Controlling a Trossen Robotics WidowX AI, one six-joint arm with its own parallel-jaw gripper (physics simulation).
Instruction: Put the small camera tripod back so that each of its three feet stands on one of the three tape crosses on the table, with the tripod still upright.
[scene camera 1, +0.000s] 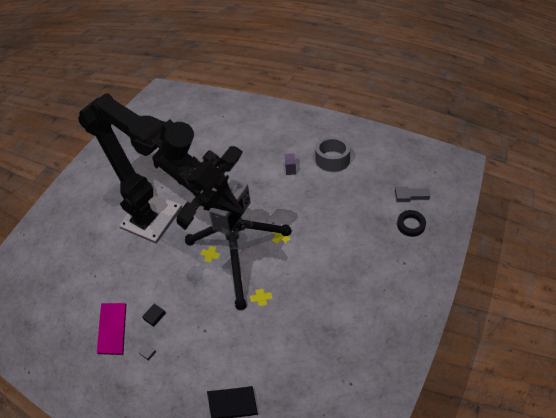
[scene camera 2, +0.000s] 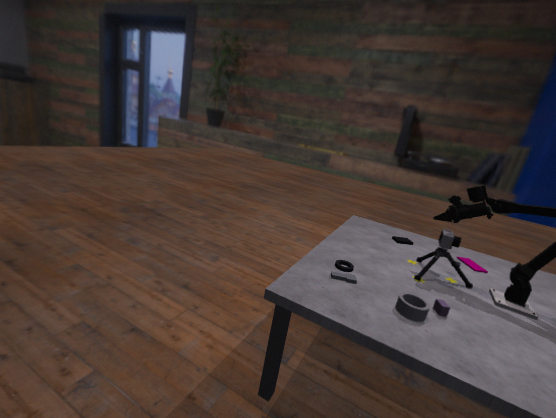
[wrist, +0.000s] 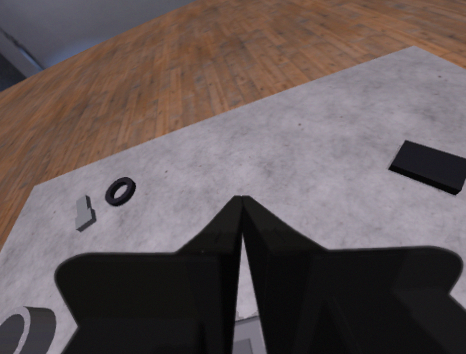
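Seen in the pictures: gripper, fingertip midpoint: (scene camera 1: 243, 213) (scene camera 2: 433, 218) (wrist: 241, 203); arm's base, origin of the base link: (scene camera 1: 143, 218) (scene camera 2: 514, 300).
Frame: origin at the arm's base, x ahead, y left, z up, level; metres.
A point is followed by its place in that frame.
The small tripod (scene camera 1: 236, 270) @(z 0.057, x 0.358, y -0.036 m) (scene camera 2: 442, 252) @(z 0.112, x 0.304, y 0.047 m) stands upright, with a grey camera (scene camera 1: 220, 221) @(z 0.182, x 0.322, y -0.017 m) (scene camera 2: 446, 240) @(z 0.181, x 0.305, y 0.085 m) (wrist: 247, 334) @(z 0.204, x 0.329, y -0.003 m) on top. Its right foot (scene camera 1: 286, 230) @(z 0.007, x 0.364, y 0.156 m) is at the upper edge of the right yellow cross (scene camera 1: 281, 238) @(z -0.013, x 0.358, y 0.141 m). Its front foot (scene camera 1: 240, 304) @(z 0.005, x 0.394, y -0.084 m) is left of the front cross (scene camera 1: 261, 297) @(z -0.012, x 0.415, y -0.033 m), off it. Its left foot (scene camera 1: 190, 240) @(z 0.007, x 0.175, y 0.006 m) is up and left of the left cross (scene camera 1: 210, 254) @(z -0.013, x 0.234, y 0.008 m), off it. My gripper (scene camera 1: 241, 212) @(z 0.239, x 0.387, y -0.014 m) (scene camera 2: 435, 218) @(z 0.239, x 0.387, y -0.014 m) (wrist: 241, 203) @(z 0.239, x 0.387, y -0.014 m) is shut and empty, above the camera and apart from it. The arm hides part of the camera in scene camera 1.
A magenta slab (scene camera 1: 111, 328) @(z -0.005, x 0.163, y -0.324 m) (scene camera 2: 472, 264) @(z -0.005, x 0.158, y -0.316 m), a black block (scene camera 1: 154, 314) @(z 0.002, x 0.236, y -0.223 m) and a black slab (scene camera 1: 232, 402) @(z 0.002, x 0.527, y -0.310 m) (scene camera 2: 402, 240) @(z 0.002, x 0.522, y -0.285 m) (wrist: 430, 167) @(z 0.002, x 0.515, y -0.304 m) lie around. A grey cylinder (scene camera 1: 333, 161) @(z 0.026, x 0.353, y 0.417 m) (scene camera 2: 411, 311) @(z 0.018, x 0.323, y 0.509 m), a purple block (scene camera 1: 290, 165) @(z 0.022, x 0.257, y 0.347 m) (scene camera 2: 441, 307) @(z 0.020, x 0.245, y 0.389 m), a grey piece (scene camera 1: 411, 194) @(z 0.002, x 0.593, y 0.435 m) and a black ring (scene camera 1: 401, 225) @(z 0.003, x 0.612, y 0.316 m) are farther off.
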